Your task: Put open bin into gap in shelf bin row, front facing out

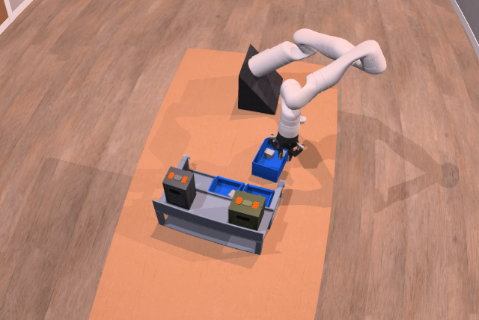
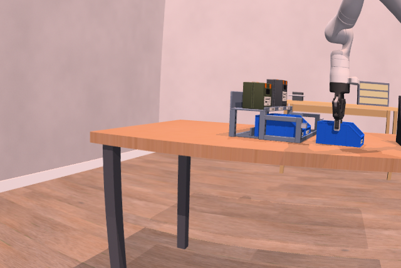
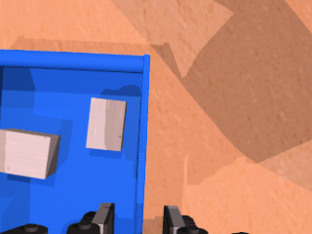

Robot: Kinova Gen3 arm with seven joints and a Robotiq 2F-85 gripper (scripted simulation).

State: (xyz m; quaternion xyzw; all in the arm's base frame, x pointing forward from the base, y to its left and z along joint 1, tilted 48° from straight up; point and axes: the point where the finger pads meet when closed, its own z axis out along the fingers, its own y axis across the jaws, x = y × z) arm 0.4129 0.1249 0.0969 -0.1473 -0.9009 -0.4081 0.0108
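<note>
Right now my hand is 50 mm past the grey block, 60 mm to the left of it and 50 mm above it. Round my hand: grey shelf: 220 mm ahead, 200 mm to the right; then dark grey box: 270 mm ahead, 330 mm to the right, 90 mm above; then olive box: 310 mm ahead, 110 mm to the right, 80 mm above.
</note>
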